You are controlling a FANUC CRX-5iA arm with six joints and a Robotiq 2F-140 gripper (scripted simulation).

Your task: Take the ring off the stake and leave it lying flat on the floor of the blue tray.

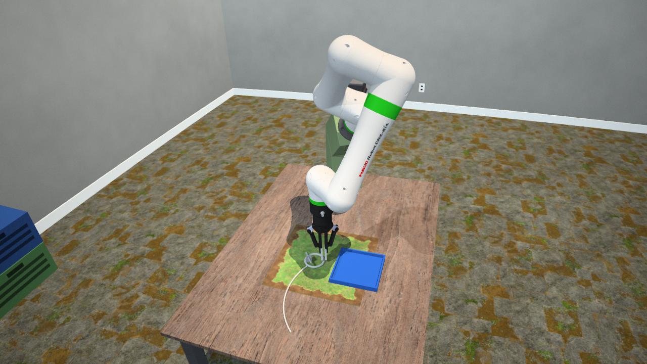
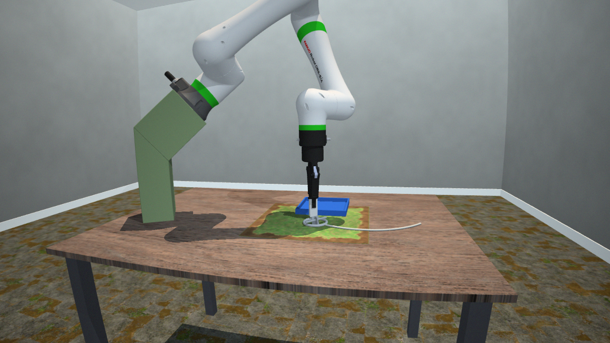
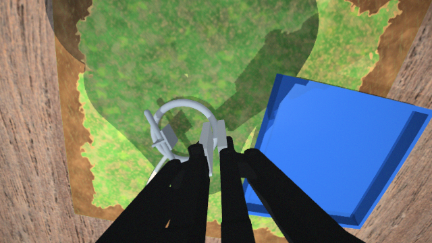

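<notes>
The mat is 60 mm below my hand. Also, from my hand: grey stake 50 mm to the right, 40 mm below, 30 mm ahead; then white ring 40 mm below, 30 mm to the right, 20 mm ahead; then blue tray 150 mm to the left, 40 mm below, 10 mm behind.
</notes>
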